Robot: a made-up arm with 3 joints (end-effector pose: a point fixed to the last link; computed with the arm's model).
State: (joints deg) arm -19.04 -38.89 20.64
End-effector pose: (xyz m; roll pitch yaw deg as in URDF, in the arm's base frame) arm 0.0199 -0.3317 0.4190 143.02 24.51 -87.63
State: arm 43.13 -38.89 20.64
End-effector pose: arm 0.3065 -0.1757 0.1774 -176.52 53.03 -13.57
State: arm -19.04 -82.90 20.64
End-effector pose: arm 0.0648 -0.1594 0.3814 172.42 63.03 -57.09
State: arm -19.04 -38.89 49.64
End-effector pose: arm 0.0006 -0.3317 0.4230 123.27 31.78 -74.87
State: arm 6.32 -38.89 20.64
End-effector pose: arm 0.1469 -0.3187 0.3028 151.33 40.42 -64.56
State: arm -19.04 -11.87 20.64
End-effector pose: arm -0.0118 -0.4030 0.5014 137.70 -1.50 -93.94
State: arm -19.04 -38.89 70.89
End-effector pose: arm -0.0115 -0.3365 0.4294 108.97 39.30 -67.07
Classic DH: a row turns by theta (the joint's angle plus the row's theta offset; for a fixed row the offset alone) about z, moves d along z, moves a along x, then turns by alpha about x. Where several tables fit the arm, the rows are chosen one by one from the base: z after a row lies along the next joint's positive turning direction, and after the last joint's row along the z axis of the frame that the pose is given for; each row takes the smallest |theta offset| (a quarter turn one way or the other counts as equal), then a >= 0, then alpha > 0; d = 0 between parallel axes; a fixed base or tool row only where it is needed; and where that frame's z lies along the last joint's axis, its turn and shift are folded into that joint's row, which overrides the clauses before.
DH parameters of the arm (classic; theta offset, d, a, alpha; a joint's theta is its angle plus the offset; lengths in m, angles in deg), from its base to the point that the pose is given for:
base (fixed): 80.01 0.3273 0.0699 43.45
joint 1: 15.27 0.4487 -0.2657 -144.35
joint 2: 77.67 0.2108 -0.0082 99.21
joint 3: -55.9 -0.2312 0.028 -116.8
tool (fixed): 97.3 0.031 0 0

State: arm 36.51 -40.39 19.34
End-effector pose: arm 0.2811 -0.2042 0.1946 178.14 53.40 -23.38
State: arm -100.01 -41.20 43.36
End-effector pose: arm -0.1977 0.0593 0.6704 135.67 -20.68 -139.24
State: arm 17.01 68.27 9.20
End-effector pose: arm 0.1471 -0.4810 0.5978 157.98 -56.83 -96.60
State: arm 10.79 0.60 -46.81
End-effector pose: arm 0.1975 -0.4585 0.3925 -161.39 8.27 -104.65
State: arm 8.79 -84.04 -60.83
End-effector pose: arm 0.1876 -0.1479 0.3100 109.20 76.04 -177.81
